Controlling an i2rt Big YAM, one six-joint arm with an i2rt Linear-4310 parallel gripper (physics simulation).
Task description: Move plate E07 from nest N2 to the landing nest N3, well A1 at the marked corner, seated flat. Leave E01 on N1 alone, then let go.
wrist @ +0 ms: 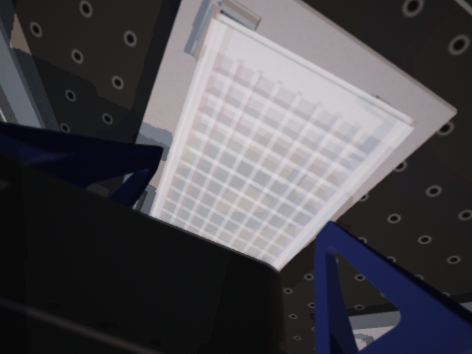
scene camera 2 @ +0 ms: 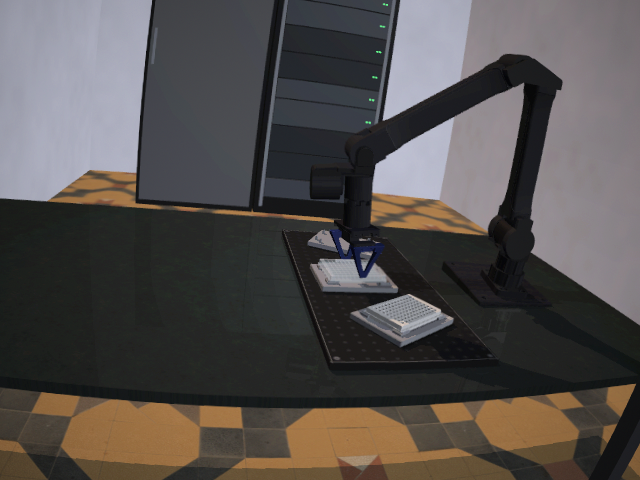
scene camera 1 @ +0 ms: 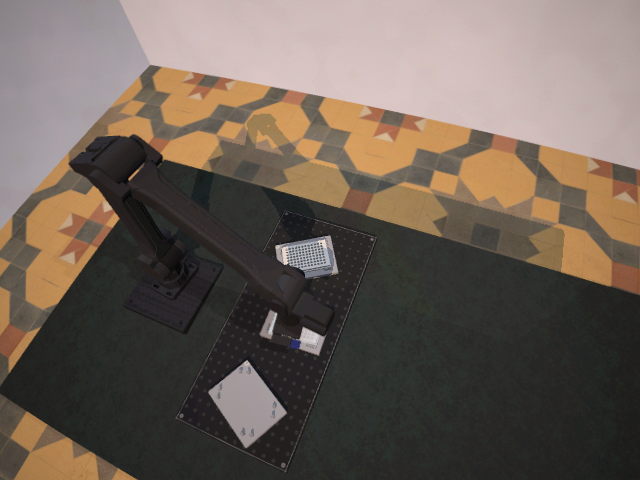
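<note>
The white plate E07 (scene camera 1: 310, 336) (scene camera 2: 336, 268) (wrist: 260, 165) is on the middle nest N2 (scene camera 1: 265, 331) (scene camera 2: 356, 288) (wrist: 425, 105). In the wrist view its upper long rim nearly hides one nest post; I cannot tell if it sits fully flat. My gripper (scene camera 2: 354, 266) (wrist: 244, 195) is open, with a blue finger on either side of the plate, holding nothing. The arm partly hides E07 in scene camera 1. Landing nest N3 (scene camera 1: 247, 403) (scene camera 2: 323, 240) is a bare, turned plate with paired posts. Plate E01 (scene camera 1: 307, 256) (scene camera 2: 405, 310) lies on nest N1 (scene camera 1: 333, 258) (scene camera 2: 443, 320). The A1 marks are unreadable.
The three nests stand in a row on a black perforated board (scene camera 1: 222, 361) (scene camera 2: 361, 353) on the dark table (scene camera 1: 465, 361) (scene camera 2: 155, 310). The arm's base (scene camera 1: 155, 310) (scene camera 2: 465, 284) stands beside the board. A server cabinet (scene camera 2: 206, 103) stands behind the table.
</note>
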